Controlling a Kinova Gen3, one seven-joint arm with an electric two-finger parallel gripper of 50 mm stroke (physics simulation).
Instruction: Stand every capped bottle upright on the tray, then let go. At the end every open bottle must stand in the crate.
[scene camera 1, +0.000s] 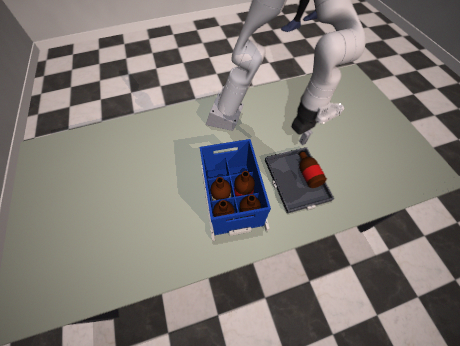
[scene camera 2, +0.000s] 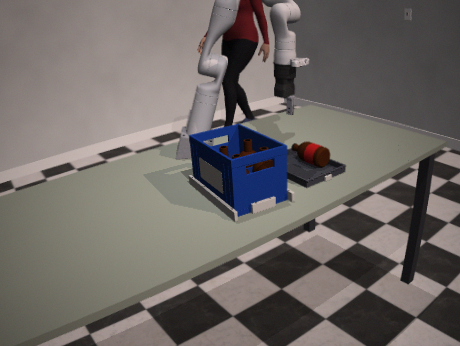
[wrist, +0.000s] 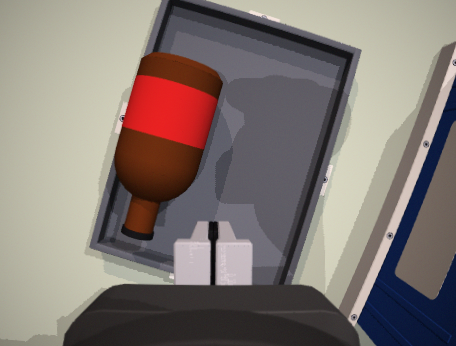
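Seen in the pictures: gripper, fingertip midpoint: (scene camera 1: 302, 142) (scene camera 2: 290, 114) (wrist: 213, 243); arm's base, link origin: (scene camera 1: 227, 107).
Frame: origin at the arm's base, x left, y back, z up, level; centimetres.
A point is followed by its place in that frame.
A brown bottle with a red label (scene camera 1: 313, 172) @(x 17.2, y -44.6, z 0.2 cm) (scene camera 2: 311, 154) @(x 15.1, y -45.2, z -1.8 cm) (wrist: 170, 115) @(x 18.1, y -43.7, z 0.4 cm) lies on its side on the dark grey tray (scene camera 1: 292, 190) @(x 9.1, y -45.8, z -6.9 cm) (scene camera 2: 300, 170) @(x 10.9, y -43.6, z -6.9 cm) (wrist: 280, 125) @(x 8.5, y -45.1, z -6.9 cm), along one long wall, neck toward the back. A dark band rings its mouth; whether it is capped I cannot tell. My gripper (scene camera 1: 304, 141) @(x 13.4, y -37.0, z 11.7 cm) (scene camera 2: 290, 112) @(x 13.4, y -37.0, z 11.7 cm) (wrist: 213, 243) @(x 13.4, y -37.0, z 11.7 cm) is shut and empty, above the tray's back end, apart from the bottle. The blue crate (scene camera 1: 250, 222) @(x -13.3, y -52.8, z -0.3 cm) (scene camera 2: 260, 185) @(x -17.1, y -52.0, z 0.1 cm) (wrist: 390, 310) @(x -2.9, y -30.6, z -0.5 cm) holds upright brown bottles: two in the middle row (scene camera 1: 220, 189) @(x -18.9, y -39.7, z 5.2 cm) (scene camera 1: 244, 183) @(x -10.4, y -40.8, z 5.2 cm), two in the front row (scene camera 1: 223, 208) @(x -21.0, y -47.7, z 8.5 cm) (scene camera 1: 250, 203) @(x -12.1, y -49.0, z 7.1 cm). Their mouths look open.
The crate stands close beside the tray, its walls much higher than the tray's. Its two back compartments show no bottle. Pale brackets sit around both. The arm's base (scene camera 1: 224, 118) @(x -3.7, y -5.3, z -0.2 cm) (scene camera 2: 184, 145) @(x -8.0, y -1.9, z -1.9 cm) stands behind the crate. A person (scene camera 2: 245, 50) is behind the table.
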